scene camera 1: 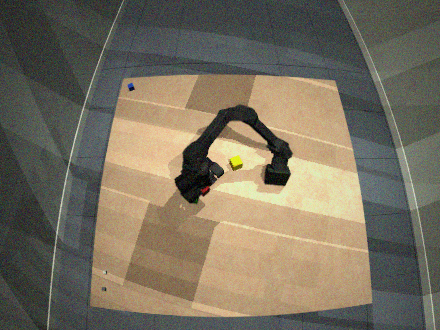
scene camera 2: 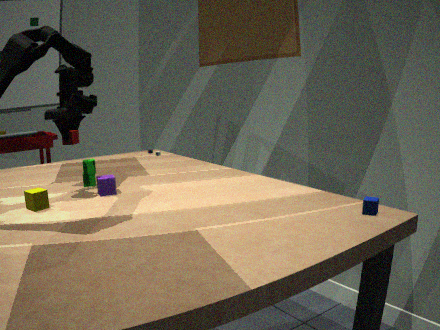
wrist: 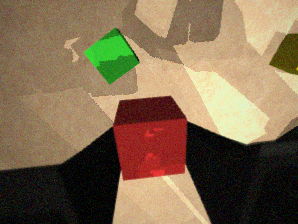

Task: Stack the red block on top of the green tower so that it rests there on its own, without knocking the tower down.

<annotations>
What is my gripper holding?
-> A red block.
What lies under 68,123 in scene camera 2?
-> My gripper.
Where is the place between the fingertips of my gripper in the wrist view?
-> At 148,125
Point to a red block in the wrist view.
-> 150,133
</annotations>
